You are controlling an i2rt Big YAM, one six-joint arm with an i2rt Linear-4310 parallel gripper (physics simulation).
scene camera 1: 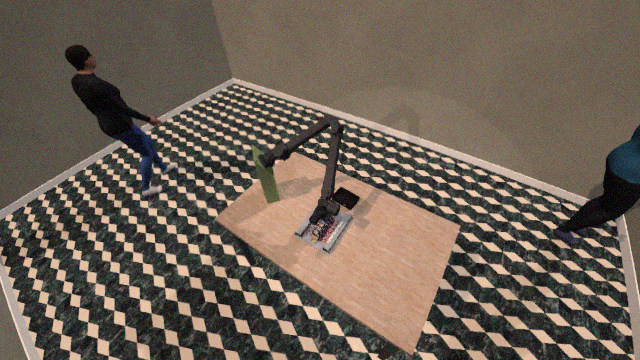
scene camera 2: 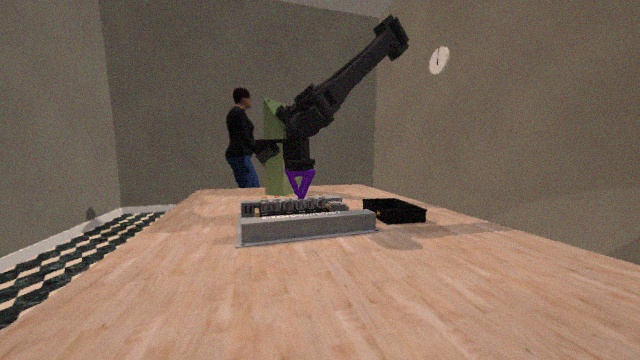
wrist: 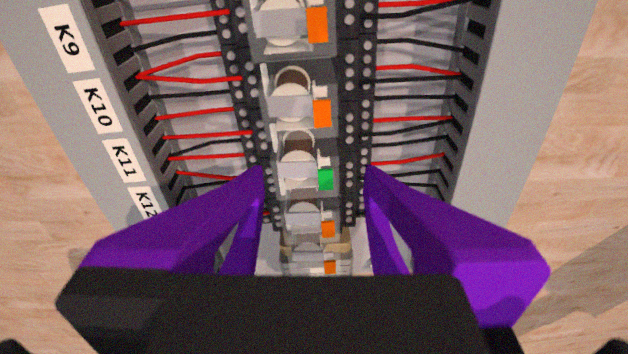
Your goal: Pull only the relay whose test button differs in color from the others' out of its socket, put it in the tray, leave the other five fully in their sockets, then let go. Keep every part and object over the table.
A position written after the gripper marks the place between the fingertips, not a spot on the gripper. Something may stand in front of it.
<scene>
In view: the gripper (scene camera 2: 299, 197), a clear relay (wrist: 301, 169) and a clear relay (wrist: 298, 99).
The gripper shows as well in the wrist view (wrist: 313, 177).
</scene>
